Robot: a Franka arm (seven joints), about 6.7 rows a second.
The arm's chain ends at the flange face. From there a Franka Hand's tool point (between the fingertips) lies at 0.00 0.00 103.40 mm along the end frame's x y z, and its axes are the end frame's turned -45 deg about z.
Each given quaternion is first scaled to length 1.
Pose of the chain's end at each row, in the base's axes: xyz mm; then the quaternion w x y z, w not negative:
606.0 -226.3 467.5 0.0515 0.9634 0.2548 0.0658
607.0 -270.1 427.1 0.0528 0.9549 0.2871 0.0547
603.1 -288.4 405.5 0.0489 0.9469 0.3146 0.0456
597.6 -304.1 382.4 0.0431 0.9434 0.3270 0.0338
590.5 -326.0 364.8 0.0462 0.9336 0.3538 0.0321
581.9 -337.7 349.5 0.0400 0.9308 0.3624 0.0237
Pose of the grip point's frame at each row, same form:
621.8 -233.1 365.5 0.0728 0.7925 0.6041 0.0411
620.9 -277.3 324.9 0.0697 0.7723 0.6307 0.0303
615.2 -295.0 303.0 0.0626 0.7544 0.6530 0.0234
607.1 -310.2 279.6 0.0528 0.7465 0.6632 0.0147
600.1 -332.6 262.1 0.0550 0.7272 0.6842 0.0120
589.5 -343.6 246.5 0.0460 0.7213 0.6911 0.0066

